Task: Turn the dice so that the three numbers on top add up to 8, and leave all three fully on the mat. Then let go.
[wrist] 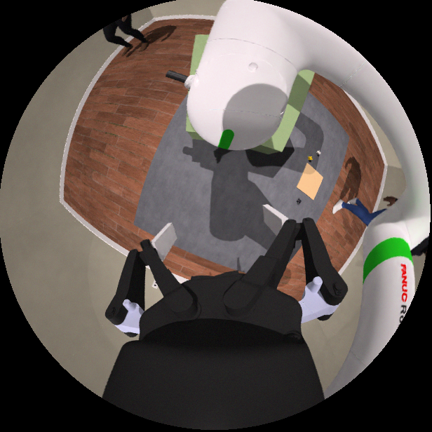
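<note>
The orange mat [310, 182] lies on the grey table top at the right of the wrist view. A yellow die [310, 158] lies just beyond its upper corner, off the mat. A white die [319, 153] lies a little farther out, beside the yellow one. A dark die [299, 201] lies off the mat's lower side. The numbers on the dice are too small to read. My gripper [217, 222] is wide open and empty, high above the table and to the left of the mat and dice.
The grey table top [172, 185] carries the green base block [295, 117], which the white arm [240, 90] partly covers. Arm shadows fall across the table. A person in blue trousers [364, 211] is at the right, and another in dark trousers [120, 32] at the upper left.
</note>
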